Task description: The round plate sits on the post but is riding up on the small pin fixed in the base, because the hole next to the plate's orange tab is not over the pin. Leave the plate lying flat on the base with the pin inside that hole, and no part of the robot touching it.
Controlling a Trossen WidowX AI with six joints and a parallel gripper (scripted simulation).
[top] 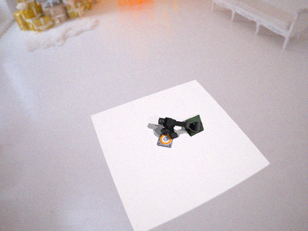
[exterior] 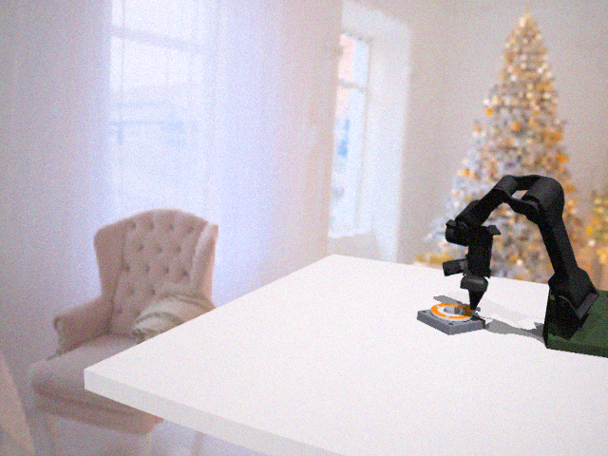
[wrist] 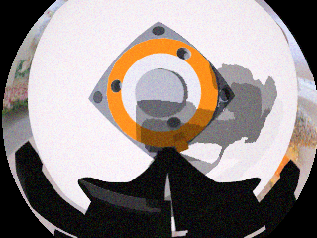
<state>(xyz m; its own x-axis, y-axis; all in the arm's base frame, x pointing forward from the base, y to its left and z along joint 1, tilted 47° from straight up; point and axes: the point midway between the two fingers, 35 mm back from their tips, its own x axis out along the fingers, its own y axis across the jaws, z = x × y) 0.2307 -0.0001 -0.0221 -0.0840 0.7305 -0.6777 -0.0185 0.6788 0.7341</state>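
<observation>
The grey square base is 50 mm ahead of my gripper tip, 10 mm to the left of it and 20 mm below it.
</observation>
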